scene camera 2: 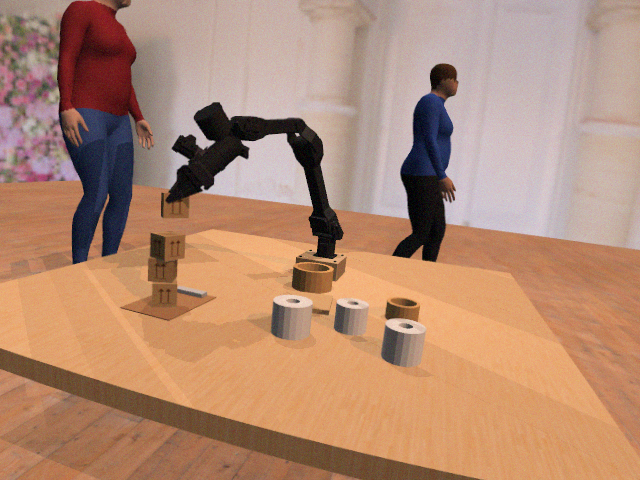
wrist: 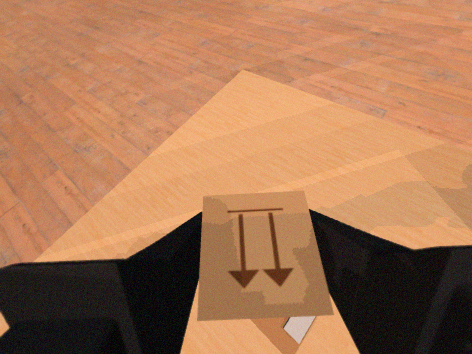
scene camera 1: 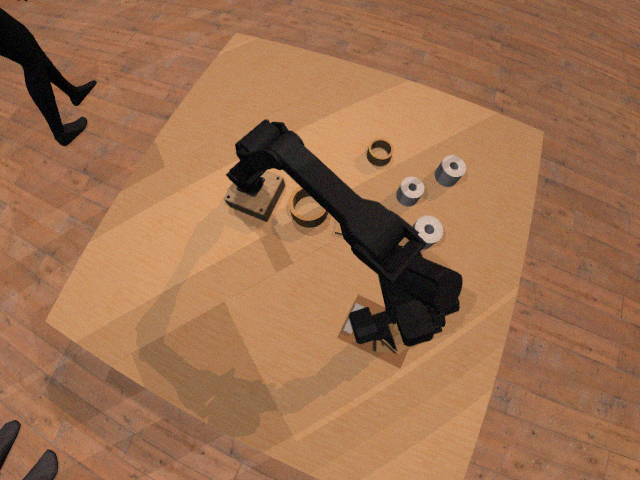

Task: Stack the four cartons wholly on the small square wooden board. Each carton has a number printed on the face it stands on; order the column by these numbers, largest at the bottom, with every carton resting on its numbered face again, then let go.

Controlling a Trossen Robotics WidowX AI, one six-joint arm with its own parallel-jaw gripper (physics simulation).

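Places are measured from the arm's base along level axes (x ahead, y left, z up), in metres.
Where they show: gripper, fingertip midpoint: (scene camera 2: 165, 201) (wrist: 253, 216); arm's base, link origin: (scene camera 2: 325, 255) (scene camera 1: 250, 184).
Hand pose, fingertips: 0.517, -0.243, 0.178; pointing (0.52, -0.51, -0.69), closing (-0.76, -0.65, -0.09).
Each offset is from my fingertips to the centre of the thing, as dx, dy, dz. "pt": to the spot under its first point. Level surfaces: height alone.
My gripper (scene camera 2: 170, 197) (wrist: 253, 216) is shut on a carton {-0.013, +0.016, -0.008} (scene camera 2: 177, 205) (wrist: 265, 250) and holds it roughly upright above a three-carton column, with a gap beneath. Its arrows point up in scene camera 2. In the column, the bottom carton {-0.002, +0.004, -0.207} (scene camera 2: 164, 295), middle carton {-0.010, -0.008, -0.153} (scene camera 2: 162, 270) and top carton {-0.005, +0.006, -0.099} (scene camera 2: 167, 246) touch, slightly offset and turned. They stand on a flat brown board {-0.018, +0.011, -0.230} (scene camera 1: 372, 303) (scene camera 2: 170, 311) (wrist: 275, 332). A thin light square board {-0.188, +0.289, -0.229} (scene camera 2: 323, 304) lies by the larger ring and is mostly hidden. The printed numbers are hidden. The arm covers the column in scene camera 1.
A pale strip {pt -0.104, -0.010, -0.224} (scene camera 1: 347, 325) (scene camera 2: 191, 292) (wrist: 299, 328) lies on the brown board beside the column. Three white rolls {+0.003, +0.313, -0.201} (scene camera 1: 429, 229) (scene camera 2: 292, 322), a larger ring {-0.336, +0.257, -0.206} (scene camera 1: 308, 222) (scene camera 2: 312, 281) and a smaller ring {-0.208, +0.523, -0.215} (scene camera 1: 379, 159) (scene camera 2: 402, 312) stand elsewhere on the table {dz -0.236} (scene camera 1: 289, 320) (scene camera 2: 310, 392).
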